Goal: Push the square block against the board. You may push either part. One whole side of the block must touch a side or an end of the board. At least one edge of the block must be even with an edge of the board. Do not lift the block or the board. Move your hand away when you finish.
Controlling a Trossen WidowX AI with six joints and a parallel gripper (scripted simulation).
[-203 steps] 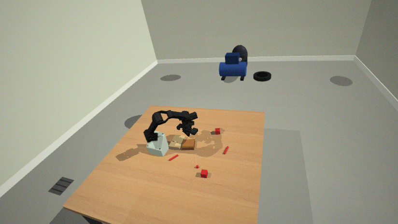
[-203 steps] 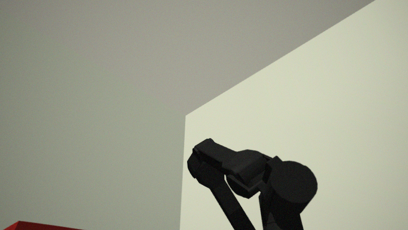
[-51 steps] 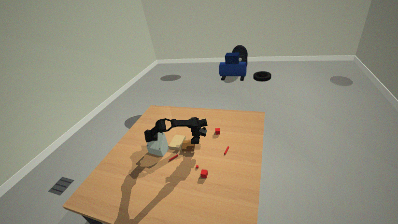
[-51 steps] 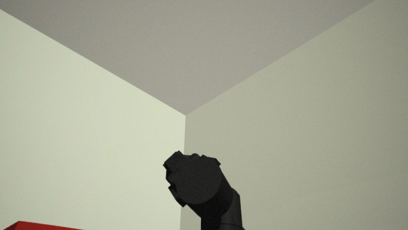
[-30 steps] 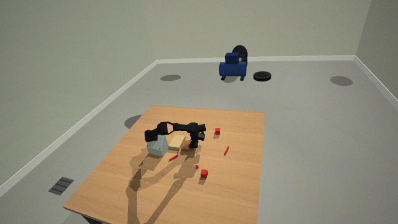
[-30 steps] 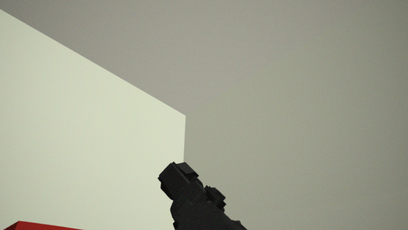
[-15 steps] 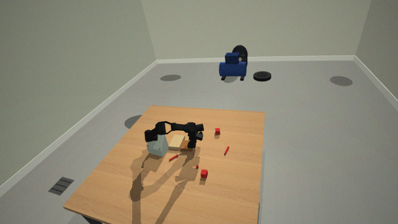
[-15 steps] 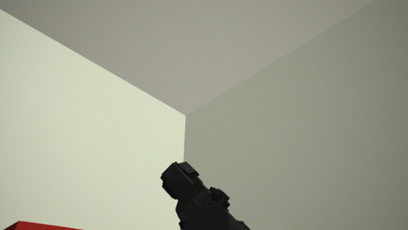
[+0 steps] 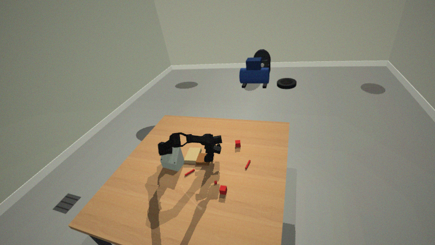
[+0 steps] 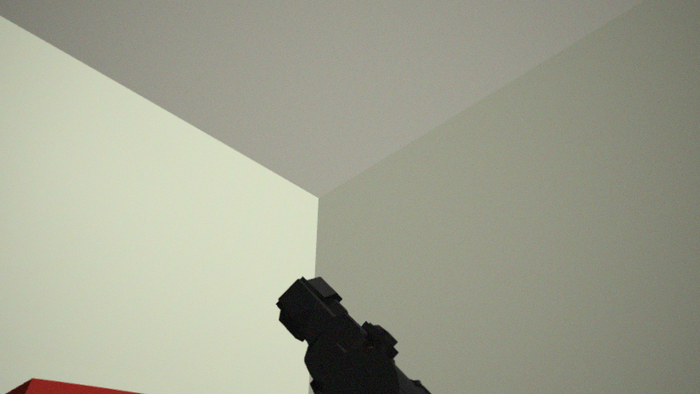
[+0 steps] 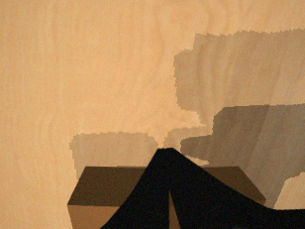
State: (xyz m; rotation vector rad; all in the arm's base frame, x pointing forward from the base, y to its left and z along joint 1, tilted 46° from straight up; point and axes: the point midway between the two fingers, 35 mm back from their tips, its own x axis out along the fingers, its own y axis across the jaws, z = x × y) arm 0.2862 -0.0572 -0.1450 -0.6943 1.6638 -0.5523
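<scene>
My gripper tip is now 6 cm past the brown square block, 1 cm to the left of it and 1 cm below it. Round my gripper tip: tiny red piece 9 cm ahead, 20 cm to the right; pale board 17 cm behind, 2 cm to the left, 1 cm above.
</scene>
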